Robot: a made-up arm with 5 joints.
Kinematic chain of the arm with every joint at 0, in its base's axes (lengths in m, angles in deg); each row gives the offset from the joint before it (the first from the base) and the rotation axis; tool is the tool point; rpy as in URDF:
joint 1: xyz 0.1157 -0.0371 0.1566 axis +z
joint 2: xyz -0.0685 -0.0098 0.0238 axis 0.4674 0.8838 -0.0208
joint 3: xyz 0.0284 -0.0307 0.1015 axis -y
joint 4: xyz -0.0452 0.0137 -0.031 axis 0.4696 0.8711 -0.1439
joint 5: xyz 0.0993 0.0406 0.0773 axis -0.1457 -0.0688 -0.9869
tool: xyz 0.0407 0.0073 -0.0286 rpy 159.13 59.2 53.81
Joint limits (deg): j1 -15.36..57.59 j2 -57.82..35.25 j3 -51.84..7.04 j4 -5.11..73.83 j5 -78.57..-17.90
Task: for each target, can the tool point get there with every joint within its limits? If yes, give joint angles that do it. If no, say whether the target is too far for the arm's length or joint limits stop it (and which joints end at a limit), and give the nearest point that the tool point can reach.
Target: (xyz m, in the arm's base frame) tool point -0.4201 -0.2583 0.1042
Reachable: no: too far | nearest point -0.0448 -0.0666 0.2744 | short by 0.454 m
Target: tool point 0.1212 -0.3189 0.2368
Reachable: no: joint limits stop it (at a limit: joint 1, joint 2, joint 3, joint 4, joint 5) | nearest point 0.0448 -0.1020 0.1693 | short by 0.240 m
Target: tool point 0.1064 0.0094 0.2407
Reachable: yes | joints 1.75 -50.64 -24.32 45.35 -44.80
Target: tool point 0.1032 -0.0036 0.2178
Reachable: yes | joints 26.56 -45.38 -16.63 67.40 -45.95
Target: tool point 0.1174 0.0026 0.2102
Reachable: yes | joints 43.94 0.39 -41.63 15.48 -22.70
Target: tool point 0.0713 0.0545 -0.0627
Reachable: no: joint limits stop it (at a limit: joint 1, joint 2, joint 4, joint 5) | nearest point 0.1078 0.0006 0.1233 | short by 0.197 m
